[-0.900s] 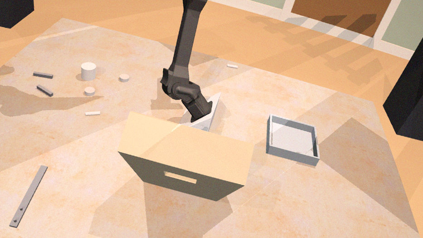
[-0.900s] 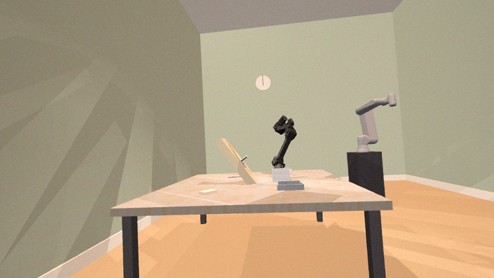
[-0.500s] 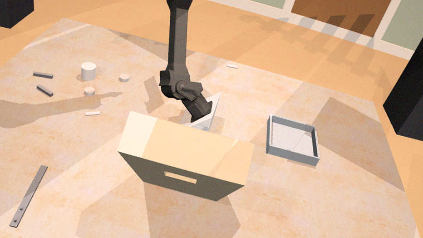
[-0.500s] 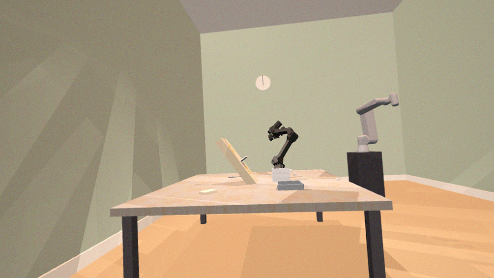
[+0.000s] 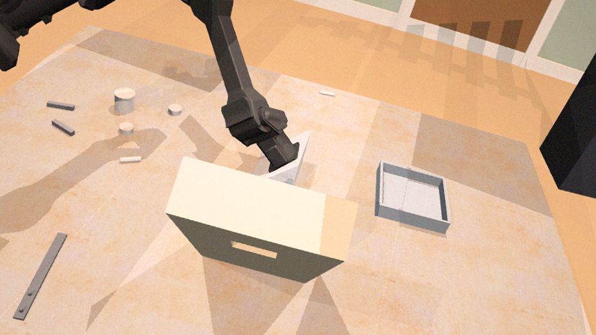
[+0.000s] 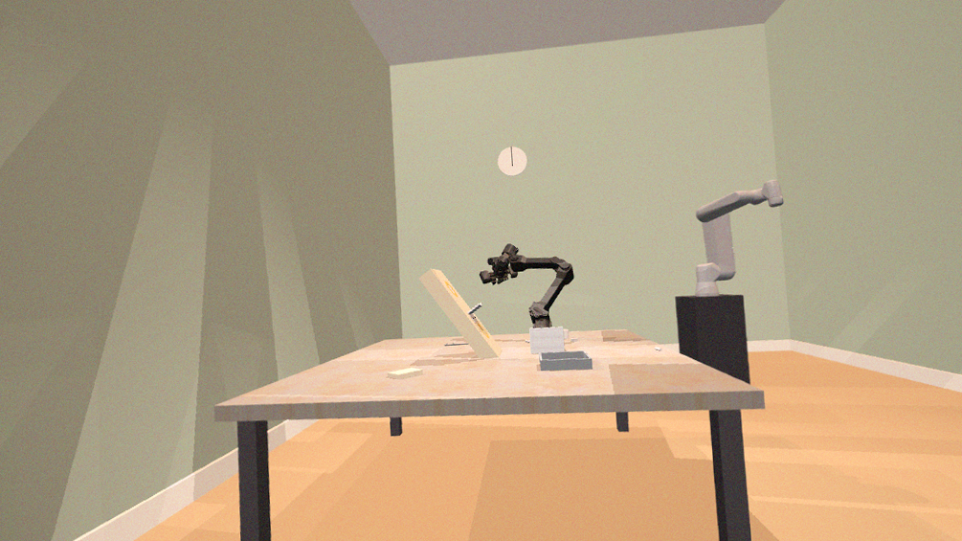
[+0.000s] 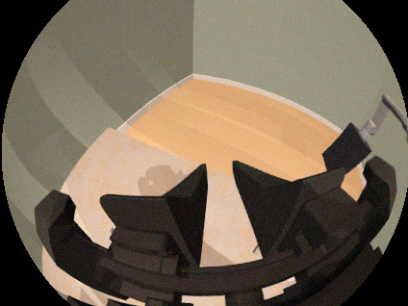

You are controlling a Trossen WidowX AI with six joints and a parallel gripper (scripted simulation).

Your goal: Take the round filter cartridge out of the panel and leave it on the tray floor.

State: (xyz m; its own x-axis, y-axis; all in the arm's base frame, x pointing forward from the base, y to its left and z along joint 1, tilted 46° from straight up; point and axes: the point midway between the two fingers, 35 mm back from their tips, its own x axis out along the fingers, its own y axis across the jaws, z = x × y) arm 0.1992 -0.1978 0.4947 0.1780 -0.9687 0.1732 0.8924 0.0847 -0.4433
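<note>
Right now my gripper tip is 180 mm short of the round filter cartridge, 500 mm to the right of it and 20 mm above it. The rest, counted from my gripper tip: tan service panel: 130 mm ahead, 500 mm to the left, 100 mm below; grey tray: 220 mm behind, 800 mm to the left, 270 mm below.
</note>
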